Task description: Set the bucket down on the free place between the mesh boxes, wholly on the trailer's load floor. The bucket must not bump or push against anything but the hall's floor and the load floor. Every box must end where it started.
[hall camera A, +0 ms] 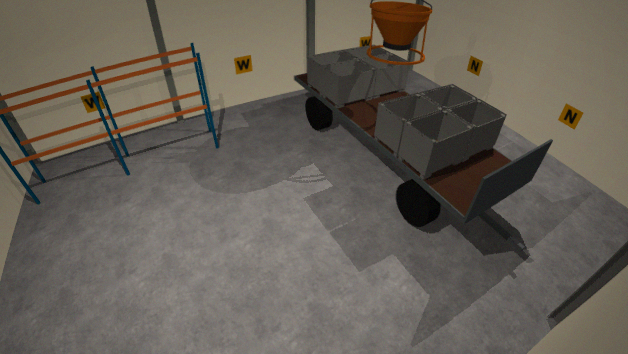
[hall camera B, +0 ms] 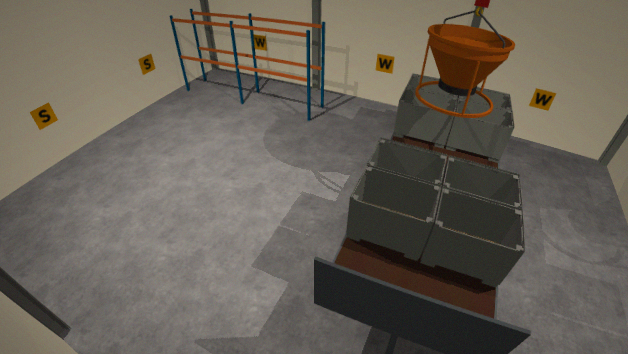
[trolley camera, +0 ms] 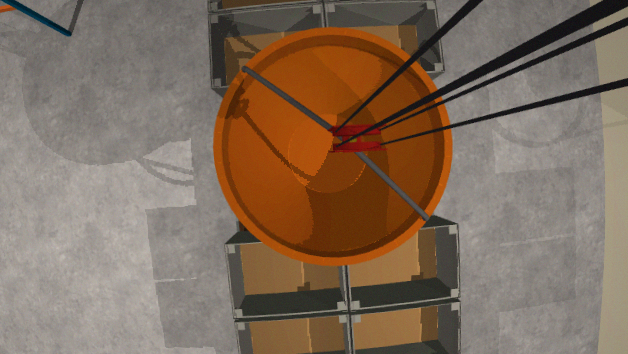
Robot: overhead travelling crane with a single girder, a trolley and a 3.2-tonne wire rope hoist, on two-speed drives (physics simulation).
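The orange bucket (hall camera A: 400,25) (hall camera B: 467,57) (trolley camera: 320,170) hangs upright from my hook (hall camera B: 479,11), its foot ring above the box tops. The red hook block (trolley camera: 357,139) also shows in the trolley view; my hook is shut on the bucket's bail. The grey far boxes (hall camera A: 335,82) (hall camera B: 422,117) and near boxes (hall camera A: 440,145) (hall camera B: 385,227) (trolley camera: 292,275) stand on the trailer's brown load floor (hall camera A: 360,112) (hall camera B: 370,265), with a gap between the groups. In the trolley view the bucket covers nearly all of that gap and overlaps edges of both groups. The bucket appears apart from the boxes.
The trailer's upright headboard (hall camera A: 510,177) (hall camera B: 415,305) stands at its front end, beyond the near boxes. A blue and orange rack (hall camera A: 145,72) (hall camera B: 309,75) stands by the wall marked W. The wall marked N (hall camera A: 525,75) runs along the trailer's other side.
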